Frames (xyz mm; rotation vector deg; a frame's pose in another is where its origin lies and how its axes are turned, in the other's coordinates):
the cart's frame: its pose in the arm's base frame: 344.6 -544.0 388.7 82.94 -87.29 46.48
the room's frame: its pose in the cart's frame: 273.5 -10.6 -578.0 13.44 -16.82 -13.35
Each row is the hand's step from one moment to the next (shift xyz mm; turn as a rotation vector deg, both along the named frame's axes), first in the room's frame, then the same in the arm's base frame.
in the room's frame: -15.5 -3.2 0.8 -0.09 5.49 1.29
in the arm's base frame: -0.9 10.3 -12.0 -5.27 -2.01 -0.07
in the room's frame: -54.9 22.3 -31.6 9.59 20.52 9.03
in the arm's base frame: -37.0 54.4 -13.4 -16.97 -17.09 3.82
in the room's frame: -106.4 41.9 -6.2 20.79 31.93 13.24
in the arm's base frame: -68.2 66.0 -64.1 -24.92 -29.88 10.65
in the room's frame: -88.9 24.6 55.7 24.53 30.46 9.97
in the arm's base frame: -44.5 13.3 -97.2 -22.67 -29.68 15.31
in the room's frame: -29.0 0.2 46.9 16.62 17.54 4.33
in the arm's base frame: -5.8 -14.8 -52.8 -12.47 -17.71 11.55
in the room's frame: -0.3 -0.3 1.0 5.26 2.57 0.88
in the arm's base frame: 0.3 -0.5 -0.9 -1.09 -4.64 3.52
